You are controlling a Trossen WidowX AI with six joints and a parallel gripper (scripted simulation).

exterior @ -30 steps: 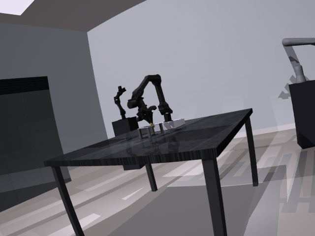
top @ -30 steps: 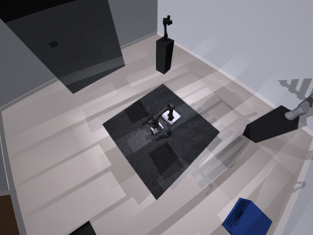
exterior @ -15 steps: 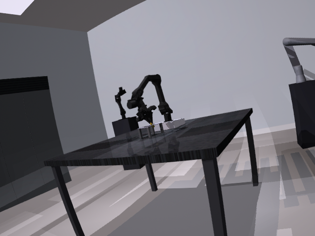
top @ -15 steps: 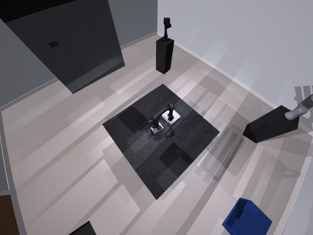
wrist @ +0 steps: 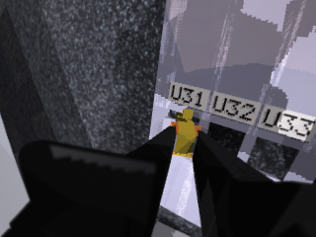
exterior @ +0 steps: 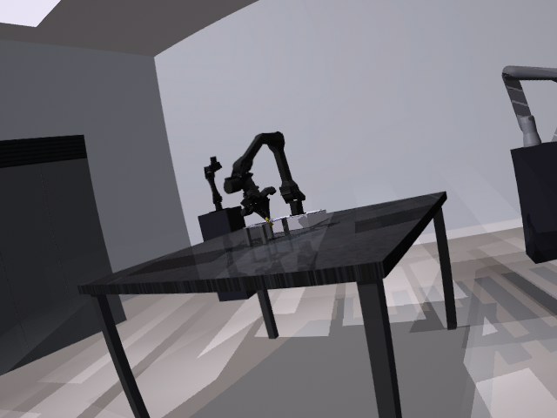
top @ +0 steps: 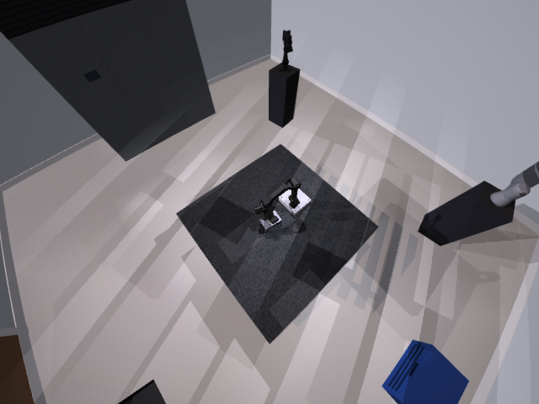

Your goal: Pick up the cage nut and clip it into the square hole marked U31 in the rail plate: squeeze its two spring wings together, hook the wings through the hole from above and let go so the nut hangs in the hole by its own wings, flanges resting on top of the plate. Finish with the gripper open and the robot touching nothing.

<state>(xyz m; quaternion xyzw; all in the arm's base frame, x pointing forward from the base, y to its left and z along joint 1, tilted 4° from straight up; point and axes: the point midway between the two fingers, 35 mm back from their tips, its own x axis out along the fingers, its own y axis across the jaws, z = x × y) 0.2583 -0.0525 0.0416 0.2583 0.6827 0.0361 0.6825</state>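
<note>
The yellow cage nut is 10 mm below my gripper tip.
</note>
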